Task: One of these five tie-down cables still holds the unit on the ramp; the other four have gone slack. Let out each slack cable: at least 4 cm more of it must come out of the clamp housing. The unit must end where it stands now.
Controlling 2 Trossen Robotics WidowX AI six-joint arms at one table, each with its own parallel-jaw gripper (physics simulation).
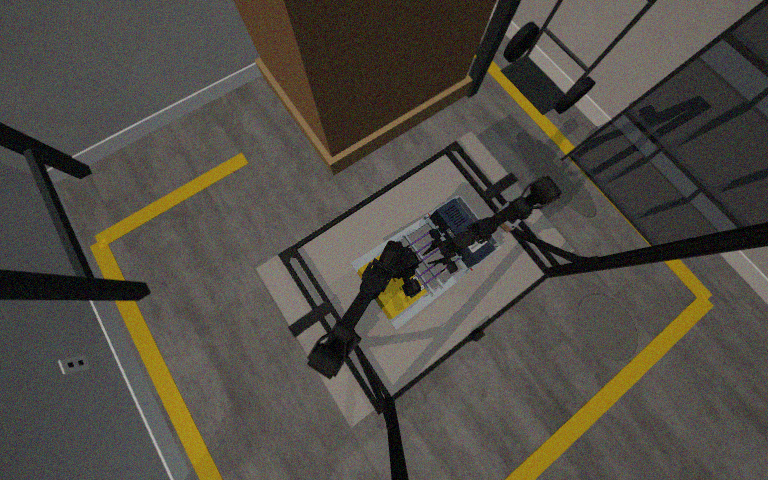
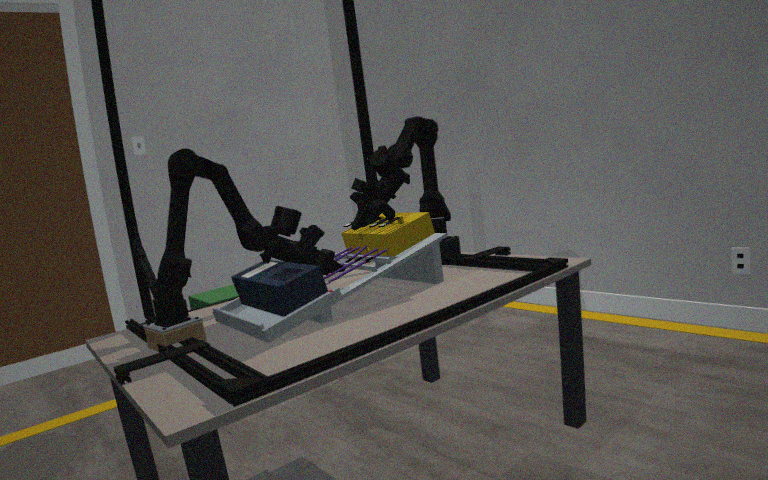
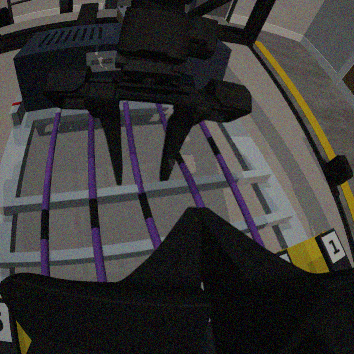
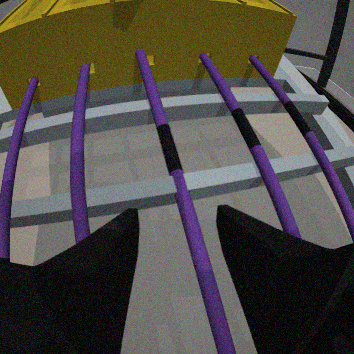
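Note:
A yellow clamp housing (image 1: 394, 301) (image 2: 396, 233) (image 4: 140, 28) sits at the top of the grey ramp (image 2: 413, 267). A dark blue unit (image 1: 455, 214) (image 2: 279, 286) (image 3: 35, 60) sits at the ramp's low end. Five purple cables with black bands (image 2: 354, 262) run between them. My left gripper (image 1: 413, 287) (image 2: 368, 220) (image 3: 195, 216) is shut and empty, over the housing's cable side. My right gripper (image 1: 440, 261) (image 2: 334, 261) (image 3: 140, 185) (image 4: 177, 216) is open, low over the ramp near the unit. Its fingers straddle the middle cable (image 4: 198, 253) (image 3: 133, 154) without closing on it.
A tall brown crate (image 1: 382, 71) stands beyond the table. A hand truck (image 1: 549, 71) stands at the back right. A green block (image 2: 211, 295) lies behind the unit. Black frame rails (image 2: 430, 324) edge the table. A black pole (image 2: 358, 95) rises behind the housing.

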